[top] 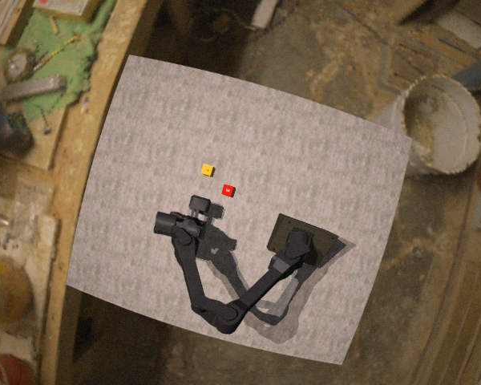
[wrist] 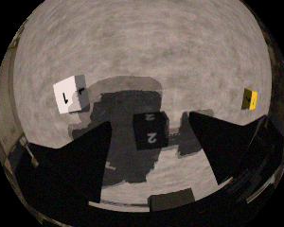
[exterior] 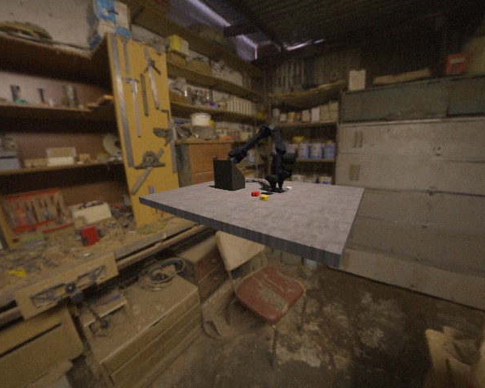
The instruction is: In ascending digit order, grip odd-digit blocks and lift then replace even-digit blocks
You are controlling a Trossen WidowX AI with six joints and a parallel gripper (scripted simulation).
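Now: the dark block 1 cm behind my gripper tip. Also, from my gripper tip: white block: 3 cm ahead, 8 cm to the left; then red block: 6 cm behind, 14 cm to the right; then yellow block: 3 cm ahead, 18 cm to the right.
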